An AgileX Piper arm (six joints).
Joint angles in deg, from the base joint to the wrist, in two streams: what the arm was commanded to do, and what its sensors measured. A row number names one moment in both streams.
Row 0, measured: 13.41, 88.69, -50.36, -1.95, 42.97, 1.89
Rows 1 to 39, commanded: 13.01, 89.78, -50.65, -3.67, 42.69, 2.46; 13.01, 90.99, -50.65, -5.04, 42.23, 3.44; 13.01, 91.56, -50.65, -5.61, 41.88, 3.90; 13.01, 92.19, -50.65, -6.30, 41.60, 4.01; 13.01, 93.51, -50.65, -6.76, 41.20, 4.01; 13.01, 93.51, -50.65, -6.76, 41.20, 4.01; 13.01, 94.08, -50.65, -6.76, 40.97, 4.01; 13.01, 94.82, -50.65, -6.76, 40.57, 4.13; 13.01, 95.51, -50.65, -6.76, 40.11, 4.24; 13.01, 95.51, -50.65, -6.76, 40.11, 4.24; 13.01, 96.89, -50.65, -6.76, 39.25, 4.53; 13.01, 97.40, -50.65, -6.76, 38.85, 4.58; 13.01, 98.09, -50.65, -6.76, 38.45, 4.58; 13.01, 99.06, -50.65, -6.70, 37.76, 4.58; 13.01, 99.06, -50.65, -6.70, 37.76, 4.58; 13.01, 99.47, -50.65, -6.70, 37.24, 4.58; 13.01, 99.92, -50.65, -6.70, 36.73, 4.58; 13.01, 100.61, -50.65, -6.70, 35.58, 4.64; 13.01, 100.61, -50.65, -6.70, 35.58, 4.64; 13.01, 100.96, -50.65, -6.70, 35.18, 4.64; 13.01, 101.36, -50.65, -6.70, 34.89, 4.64; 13.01, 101.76, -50.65, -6.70, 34.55, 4.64; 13.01, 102.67, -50.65, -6.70, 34.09, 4.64; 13.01, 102.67, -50.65, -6.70, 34.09, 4.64; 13.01, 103.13, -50.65, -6.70, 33.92, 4.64; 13.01, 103.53, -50.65, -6.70, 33.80, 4.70; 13.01, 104.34, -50.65, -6.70, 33.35, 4.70; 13.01, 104.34, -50.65, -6.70, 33.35, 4.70; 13.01, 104.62, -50.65, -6.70, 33.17, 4.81; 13.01, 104.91, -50.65, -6.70, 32.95, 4.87; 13.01, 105.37, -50.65, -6.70, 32.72, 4.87; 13.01, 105.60, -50.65, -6.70, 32.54, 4.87; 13.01, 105.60, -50.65, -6.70, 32.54, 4.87; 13.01, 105.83, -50.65, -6.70, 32.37, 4.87; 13.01, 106.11, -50.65, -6.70, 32.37, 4.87; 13.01, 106.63, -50.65, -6.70, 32.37, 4.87; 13.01, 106.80, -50.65, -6.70, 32.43, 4.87; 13.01, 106.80, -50.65, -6.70, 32.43, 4.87; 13.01, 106.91, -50.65, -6.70, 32.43, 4.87
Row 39, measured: 13.24, 106.40, -50.42, -6.25, 32.54, 4.70
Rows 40 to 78, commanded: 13.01, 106.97, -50.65, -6.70, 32.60, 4.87; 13.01, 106.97, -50.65, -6.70, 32.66, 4.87; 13.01, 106.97, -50.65, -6.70, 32.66, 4.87; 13.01, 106.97, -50.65, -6.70, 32.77, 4.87; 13.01, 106.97, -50.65, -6.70, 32.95, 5.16; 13.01, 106.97, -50.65, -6.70, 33.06, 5.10; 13.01, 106.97, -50.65, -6.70, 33.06, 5.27; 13.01, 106.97, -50.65, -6.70, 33.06, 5.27; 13.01, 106.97, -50.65, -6.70, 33.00, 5.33; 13.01, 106.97, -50.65, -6.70, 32.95, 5.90; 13.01, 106.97, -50.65, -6.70, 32.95, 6.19; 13.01, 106.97, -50.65, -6.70, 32.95, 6.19; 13.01, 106.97, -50.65, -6.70, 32.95, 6.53; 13.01, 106.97, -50.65, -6.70, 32.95, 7.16; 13.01, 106.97, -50.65, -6.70, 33.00, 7.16; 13.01, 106.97, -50.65, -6.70, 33.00, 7.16; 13.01, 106.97, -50.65, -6.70, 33.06, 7.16; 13.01, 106.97, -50.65, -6.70, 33.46, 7.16; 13.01, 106.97, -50.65, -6.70, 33.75, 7.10; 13.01, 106.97, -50.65, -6.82, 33.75, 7.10; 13.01, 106.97, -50.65, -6.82, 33.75, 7.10; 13.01, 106.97, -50.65, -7.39, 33.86, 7.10; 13.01, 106.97, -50.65, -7.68, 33.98, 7.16; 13.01, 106.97, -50.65, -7.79, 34.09, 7.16; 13.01, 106.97, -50.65, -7.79, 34.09, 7.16; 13.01, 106.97, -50.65, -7.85, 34.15, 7.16; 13.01, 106.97, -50.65, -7.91, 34.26, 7.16; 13.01, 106.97, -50.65, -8.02, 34.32, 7.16; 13.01, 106.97, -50.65, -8.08, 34.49, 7.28; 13.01, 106.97, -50.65, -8.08, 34.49, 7.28; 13.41, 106.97, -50.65, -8.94, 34.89, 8.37; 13.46, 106.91, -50.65, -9.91, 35.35, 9.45; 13.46, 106.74, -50.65, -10.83, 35.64, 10.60; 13.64, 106.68, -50.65, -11.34, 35.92, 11.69; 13.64, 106.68, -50.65, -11.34, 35.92, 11.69; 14.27, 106.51, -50.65, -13.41, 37.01, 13.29; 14.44, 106.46, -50.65, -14.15, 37.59, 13.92; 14.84, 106.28, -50.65, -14.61, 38.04, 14.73; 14.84, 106.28, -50.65, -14.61, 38.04, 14.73
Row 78, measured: 14.32, 106.51, -50.99, -12.43, 34.95, 11.92
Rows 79 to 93, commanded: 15.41, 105.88, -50.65, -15.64, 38.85, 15.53; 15.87, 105.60, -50.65, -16.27, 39.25, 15.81; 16.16, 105.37, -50.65, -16.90, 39.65, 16.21; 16.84, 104.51, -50.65, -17.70, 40.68, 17.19; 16.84, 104.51, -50.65, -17.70, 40.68, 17.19; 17.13, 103.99, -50.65, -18.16, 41.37, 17.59; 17.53, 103.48, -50.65, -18.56, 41.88, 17.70; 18.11, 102.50, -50.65, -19.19, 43.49, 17.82; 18.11, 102.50, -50.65, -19.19, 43.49, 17.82; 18.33, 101.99, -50.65, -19.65, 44.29, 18.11; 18.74, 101.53, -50.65, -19.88, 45.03, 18.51; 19.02, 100.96, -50.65, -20.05, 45.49, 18.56; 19.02, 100.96, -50.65, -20.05, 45.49, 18.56; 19.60, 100.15, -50.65, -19.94, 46.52, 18.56; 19.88, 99.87, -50.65, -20.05, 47.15, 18.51
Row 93, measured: 19.02, 101.36, -50.99, -18.74, 44.75, 18.22
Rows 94 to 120, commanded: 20.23, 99.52, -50.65, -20.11, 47.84, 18.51; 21.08, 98.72, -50.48, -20.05, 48.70, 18.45; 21.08, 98.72, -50.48, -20.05, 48.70, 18.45; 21.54, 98.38, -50.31, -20.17, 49.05, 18.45; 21.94, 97.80, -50.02, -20.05, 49.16, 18.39; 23.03, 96.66, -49.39, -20.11, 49.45, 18.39; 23.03, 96.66, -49.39, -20.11, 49.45, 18.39; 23.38, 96.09, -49.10, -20.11, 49.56, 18.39; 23.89, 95.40, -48.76, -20.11, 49.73, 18.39; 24.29, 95.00, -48.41, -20.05, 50.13, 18.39; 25.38, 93.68, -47.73, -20.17, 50.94, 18.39; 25.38, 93.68, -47.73, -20.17, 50.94, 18.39; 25.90, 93.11, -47.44, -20.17, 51.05, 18.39; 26.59, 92.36, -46.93, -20.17, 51.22, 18.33; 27.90, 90.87, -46.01, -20.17, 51.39, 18.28; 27.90, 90.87, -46.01, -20.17, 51.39, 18.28; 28.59, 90.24, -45.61, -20.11, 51.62, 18.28; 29.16, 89.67, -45.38, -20.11, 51.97, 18.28; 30.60, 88.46, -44.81, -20.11, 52.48, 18.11; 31.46, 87.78, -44.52, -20.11, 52.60, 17.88; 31.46, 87.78, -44.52, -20.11, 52.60, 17.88; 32.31, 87.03, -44.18, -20.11, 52.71, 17.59; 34.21, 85.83, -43.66, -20.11, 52.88, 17.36; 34.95, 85.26, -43.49, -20.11, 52.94, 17.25; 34.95, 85.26, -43.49, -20.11, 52.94, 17.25; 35.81, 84.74, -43.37, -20.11, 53.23, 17.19; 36.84, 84.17, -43.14, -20.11, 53.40, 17.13
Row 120, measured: 35.52, 85.26, -43.66, -18.79, 52.08, 17.93
